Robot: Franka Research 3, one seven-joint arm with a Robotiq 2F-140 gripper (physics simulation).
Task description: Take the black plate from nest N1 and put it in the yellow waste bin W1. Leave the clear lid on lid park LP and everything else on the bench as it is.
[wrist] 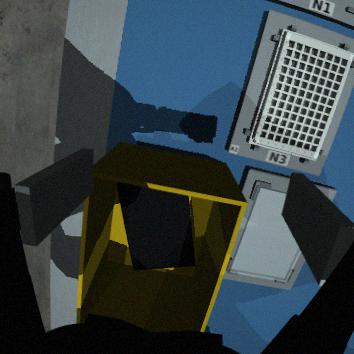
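Observation:
The black plate point(160, 230) shows as a dark slab within the mouth of the yellow waste bin point(167, 162), below the fingers and apart from them. It looks tilted; whether it rests on the bin's floor cannot be told. My gripper point(187, 181) is open wide above the bin, one finger to each side of it in view, with nothing between the fingers. A pale, clear-looking lid point(265, 235) lies on a grey holder right of the bin, partly behind the right finger; no LP label is readable. A strip of nest N1 point(300, 6) shows at the top right edge.
A white gridded plate point(307, 95) sits in nest N3 point(260, 70), right of and beyond the bin. The blue mat point(175, 45) lies under the nests. A light strip point(95, 30) and a grey surface point(30, 75) run along the left. Arm shadows cross the mat.

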